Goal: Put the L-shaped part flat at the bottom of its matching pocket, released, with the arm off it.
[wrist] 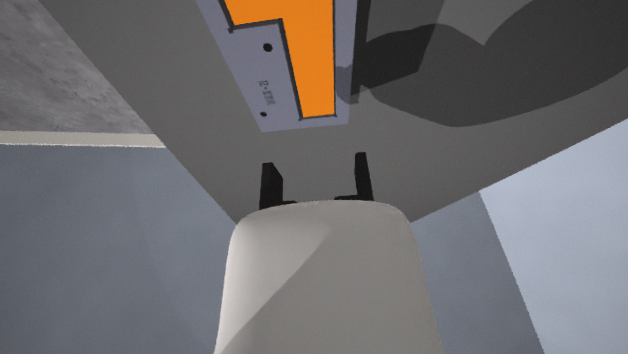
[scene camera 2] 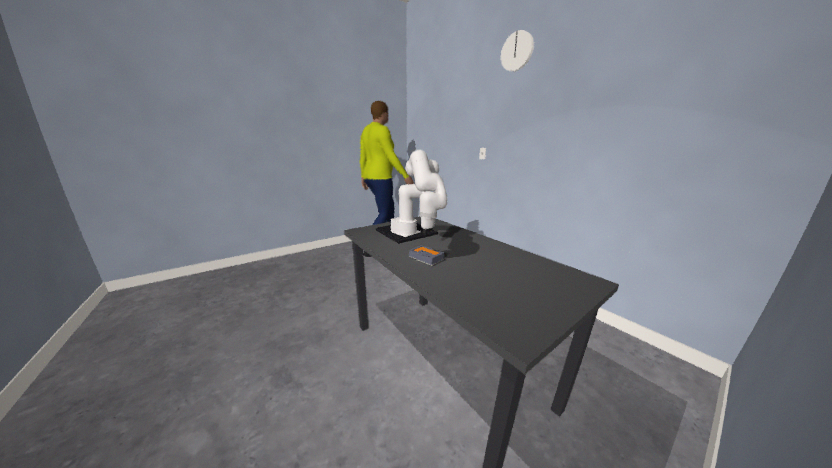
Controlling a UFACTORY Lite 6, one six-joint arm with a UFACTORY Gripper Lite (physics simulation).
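Places are measured from the arm's base along level axes (x ahead, y left, z up), in centimetres.
Pixels of known places: hand at its tool point: (wrist: pixel 316 185) (scene camera 2: pixel 427 230); arm's base at its link origin: (scene camera 2: pixel 406 232).
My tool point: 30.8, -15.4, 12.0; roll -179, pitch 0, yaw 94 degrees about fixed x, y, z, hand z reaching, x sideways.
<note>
Ahead of a thing's pixels: the offset from my tool point to its top centre, as dx, dy, dz. Level surfaces: height alone.
The orange L-shaped part @[+0.7, -1.3, -10.1] (scene camera 2: pixel 427 251) (wrist: pixel 312 65) lies in the L-shaped pocket of the grey-blue block @[+0.7, -1.4, -9.9] (scene camera 2: pixel 431 260) (wrist: pixel 247 82). Its top looks level with the block's top face, and a thin dark gap runs around its edge in the wrist view; its far end is cut off there. The pocket's bottom is hidden under the part. My gripper (wrist: pixel 317 162) is open and empty, with its two black fingers apart. It is off the part and the block, to the side of the block toward the robot's base.
The block stands on the dark table @[dz -13.6] (scene camera 2: pixel 512 291) (wrist: pixel 425 160). The white arm (scene camera 2: pixel 427 192) rises from its base on a black plate (scene camera 2: pixel 401 237) at the table's far end. A person in a yellow top (scene camera 2: pixel 377 152) stands behind that end, close to the arm.
</note>
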